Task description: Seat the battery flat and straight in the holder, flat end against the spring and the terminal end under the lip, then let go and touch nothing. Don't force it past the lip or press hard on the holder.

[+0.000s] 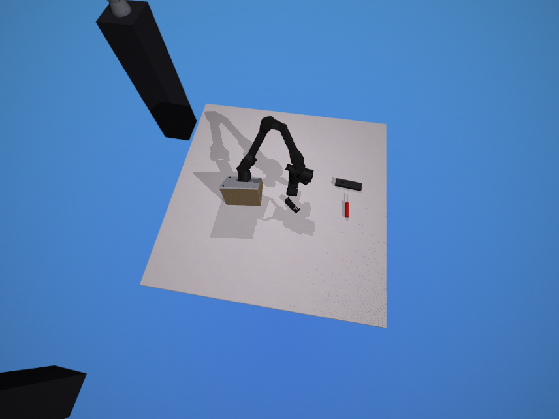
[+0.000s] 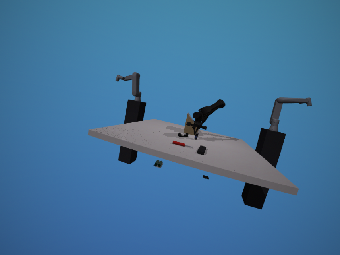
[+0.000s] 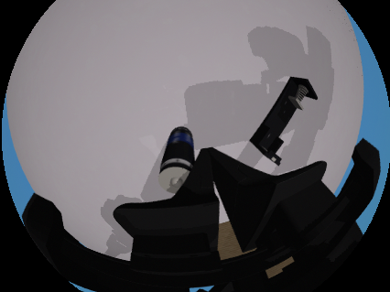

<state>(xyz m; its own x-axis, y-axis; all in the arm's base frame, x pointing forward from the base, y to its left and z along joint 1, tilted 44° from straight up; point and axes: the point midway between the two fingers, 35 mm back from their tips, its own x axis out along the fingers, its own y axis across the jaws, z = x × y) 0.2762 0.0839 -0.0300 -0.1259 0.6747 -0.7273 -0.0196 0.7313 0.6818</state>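
Now: the battery 20 mm to the left of my gripper tip and 10 mm below it. Also, from my gripper tip: red-handled screwdriver 330 mm ahead, 40 mm to the right, 30 mm below; then black box 330 mm ahead, 100 mm to the left, 30 mm below.
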